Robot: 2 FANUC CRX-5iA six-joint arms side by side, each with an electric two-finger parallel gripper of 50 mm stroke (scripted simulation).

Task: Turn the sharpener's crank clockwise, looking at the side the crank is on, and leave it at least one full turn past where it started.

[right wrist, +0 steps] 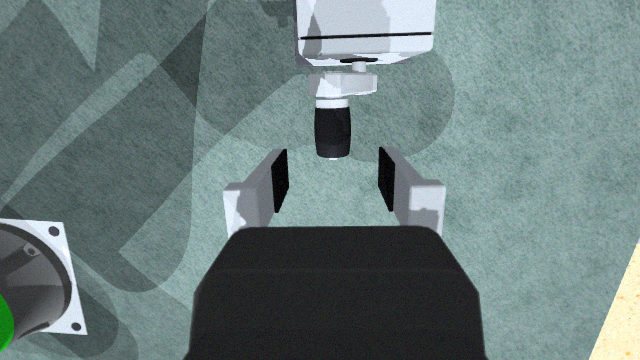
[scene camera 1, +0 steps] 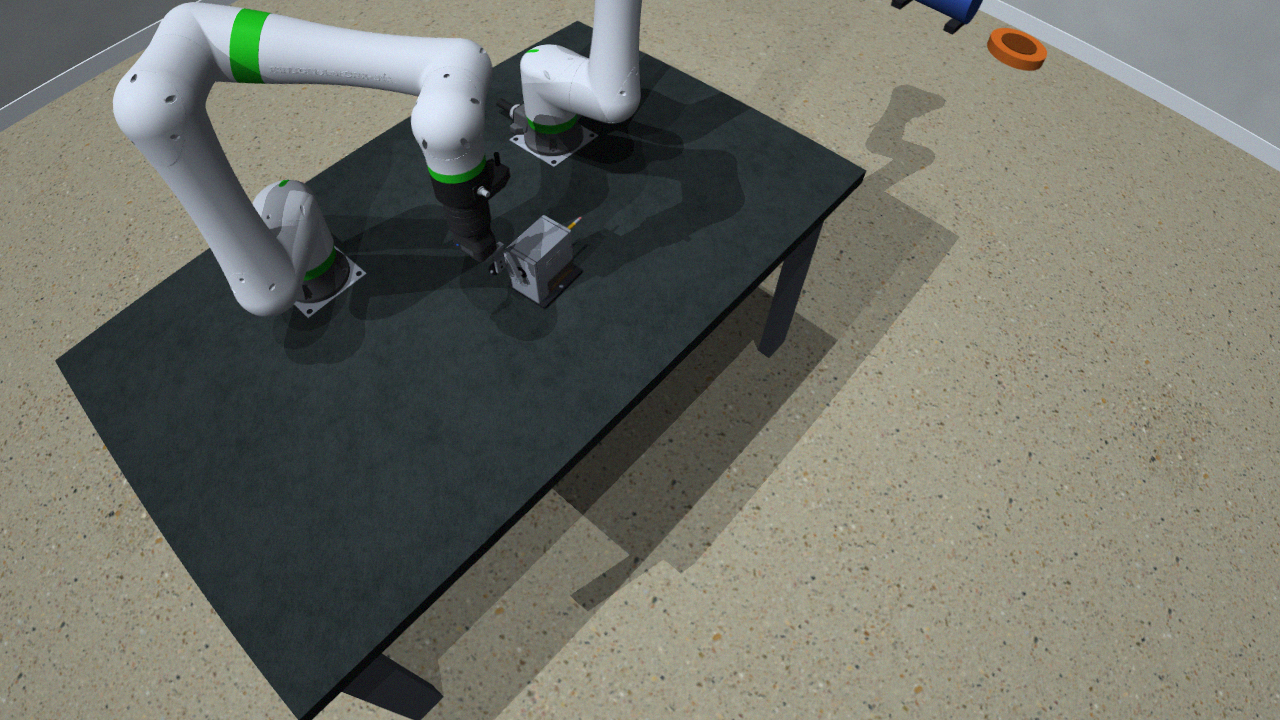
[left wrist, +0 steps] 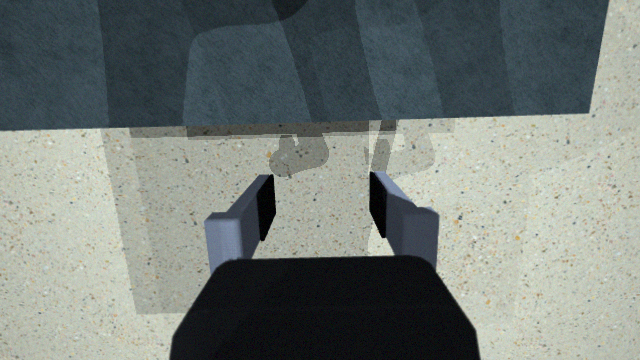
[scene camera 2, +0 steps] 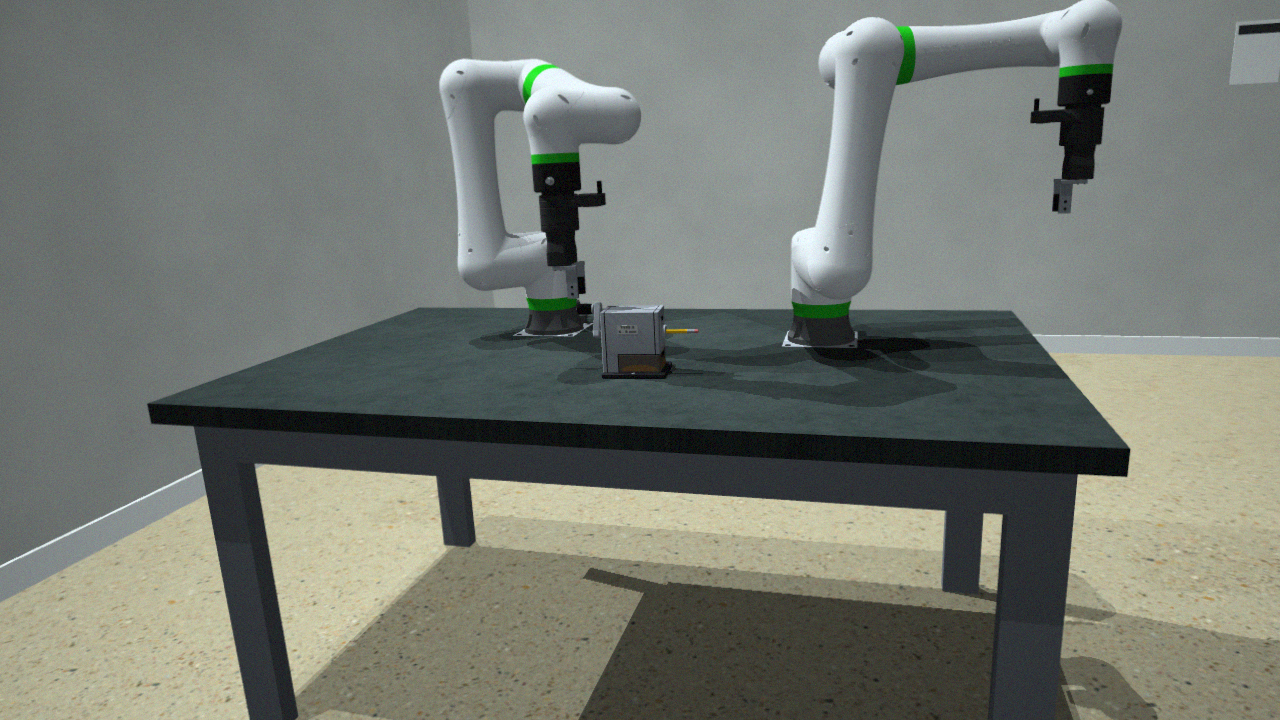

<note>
I see my left gripper, my right gripper and a grey sharpener.
My left gripper shows as well in the left wrist view. My right gripper is seen too in the right wrist view.
</note>
